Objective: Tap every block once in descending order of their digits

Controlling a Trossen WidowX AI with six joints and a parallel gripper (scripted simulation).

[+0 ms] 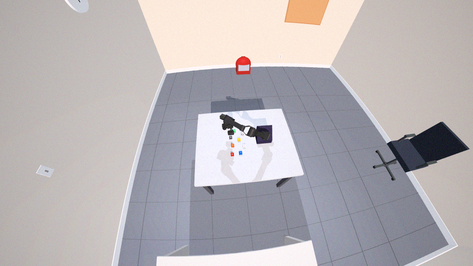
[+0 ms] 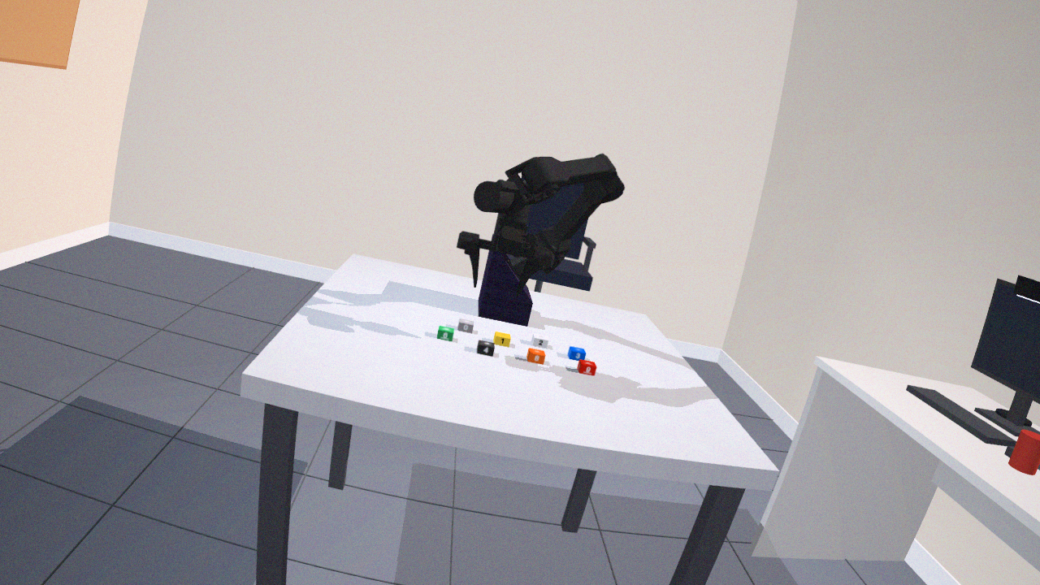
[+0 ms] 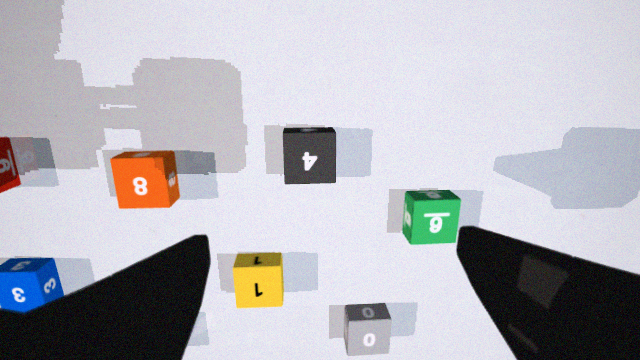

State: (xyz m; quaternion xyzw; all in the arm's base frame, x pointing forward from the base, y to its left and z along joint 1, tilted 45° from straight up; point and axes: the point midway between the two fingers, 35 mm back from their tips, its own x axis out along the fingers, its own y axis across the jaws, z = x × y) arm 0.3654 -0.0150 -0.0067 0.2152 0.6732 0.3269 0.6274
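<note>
Right now my gripper tip is 210 mm to the right of the red block, 110 mm above it and 30 mm past it. Also, from my gripper tip: green block 6: 110 mm below, 80 mm to the right, 30 mm behind; black block 4: 110 mm below; yellow block marked 1: 110 mm below, 90 mm behind, 30 mm to the left.
</note>
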